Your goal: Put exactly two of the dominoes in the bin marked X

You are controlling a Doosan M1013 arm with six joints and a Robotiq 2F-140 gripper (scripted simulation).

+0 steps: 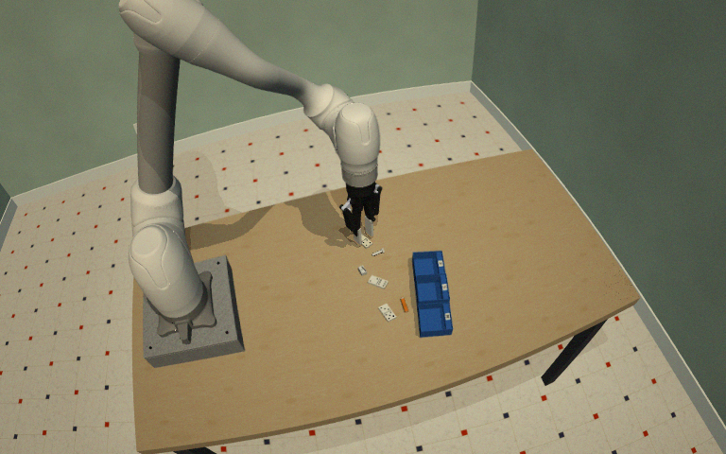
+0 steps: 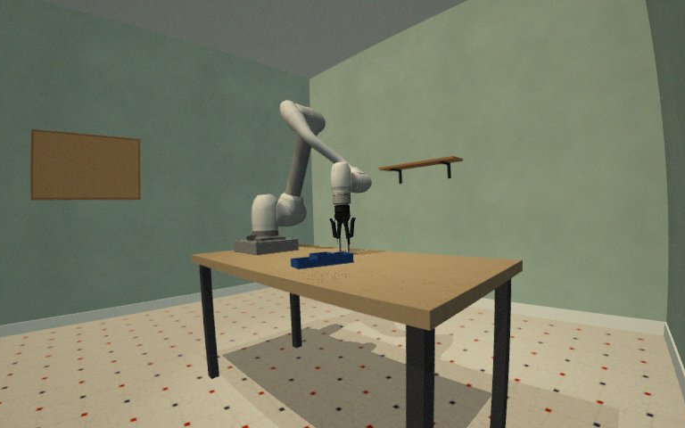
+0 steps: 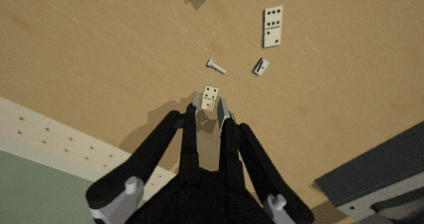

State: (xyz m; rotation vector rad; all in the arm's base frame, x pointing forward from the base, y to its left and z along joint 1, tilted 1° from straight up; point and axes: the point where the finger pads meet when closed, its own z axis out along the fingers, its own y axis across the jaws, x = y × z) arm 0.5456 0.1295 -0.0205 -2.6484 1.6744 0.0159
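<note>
My hand is 50 mm above the white domino. From my hand the other things lie so: grey screw (50 mm to the right, 50 mm below, 30 mm ahead); then blue bin (240 mm to the right, 120 mm ahead, 30 mm below); then orange stick (250 mm to the right, 50 mm below, 40 mm ahead).
</note>
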